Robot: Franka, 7 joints.
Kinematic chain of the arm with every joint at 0, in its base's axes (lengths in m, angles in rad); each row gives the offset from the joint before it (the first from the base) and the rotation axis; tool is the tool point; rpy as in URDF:
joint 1: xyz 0 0 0.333 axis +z
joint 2: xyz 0 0 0 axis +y
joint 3: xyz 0 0 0.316 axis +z
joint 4: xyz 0.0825 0 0 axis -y
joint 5: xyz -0.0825 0 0.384 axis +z
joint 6: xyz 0 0 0 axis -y
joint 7: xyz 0.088 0 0 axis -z
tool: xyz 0 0 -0.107 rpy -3.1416 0 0
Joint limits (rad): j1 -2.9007..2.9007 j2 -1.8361..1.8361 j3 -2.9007..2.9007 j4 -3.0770..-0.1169 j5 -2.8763..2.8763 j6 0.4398..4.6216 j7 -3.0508..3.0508
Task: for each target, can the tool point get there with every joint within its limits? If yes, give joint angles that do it. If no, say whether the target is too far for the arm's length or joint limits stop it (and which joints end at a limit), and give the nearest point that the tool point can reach.
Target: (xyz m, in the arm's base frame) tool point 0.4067 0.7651 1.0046
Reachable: no: too far | nearest point 0.3183 0.5987 0.8586 | short by 0.238 m
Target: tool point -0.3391 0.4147 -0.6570
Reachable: no: too far | nearest point -0.2775 0.3393 -0.3377 | short by 0.334 m
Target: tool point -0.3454 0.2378 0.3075
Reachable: yes | joints -2.2748 -1.2558 -1.8110 -2.5156 -1.9197 3.1997 0.0270
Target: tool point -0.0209 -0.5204 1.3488
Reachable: no: too far | nearest point -0.0157 -0.3911 1.0964 | short by 0.284 m
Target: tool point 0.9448 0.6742 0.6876
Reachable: no: too far | nearest point 0.6679 0.4766 0.5837 | short by 0.356 m
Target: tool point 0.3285 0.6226 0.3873
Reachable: yes | joints 1.2274 0.4685 -0.1164 -1.7617 0.4418 2.9789 -0.2705
